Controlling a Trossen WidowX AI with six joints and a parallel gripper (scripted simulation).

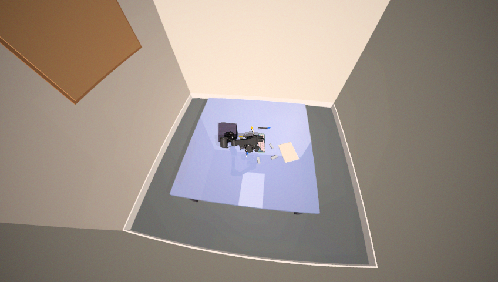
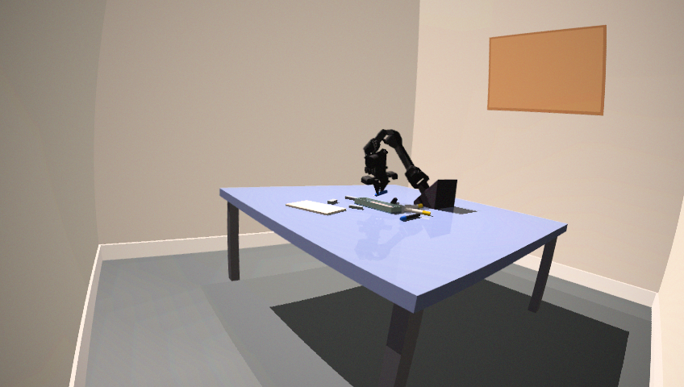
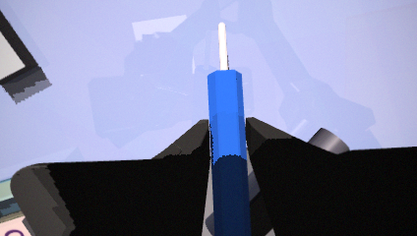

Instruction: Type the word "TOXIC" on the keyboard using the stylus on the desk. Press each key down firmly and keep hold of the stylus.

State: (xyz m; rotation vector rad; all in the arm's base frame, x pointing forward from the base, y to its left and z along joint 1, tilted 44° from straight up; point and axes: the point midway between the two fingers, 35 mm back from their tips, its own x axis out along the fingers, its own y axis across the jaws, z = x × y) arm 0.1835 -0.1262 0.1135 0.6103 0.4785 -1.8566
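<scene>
The blue stylus lies 10 mm to the right of my gripper tip. From my gripper tip the other things lie so: cream notepad (410 mm ahead, 10 mm to the left, 30 mm below); then black pen (200 mm ahead, 320 mm to the left, 30 mm below); then Q key (120 mm ahead, 60 mm to the left, 20 mm below).
</scene>
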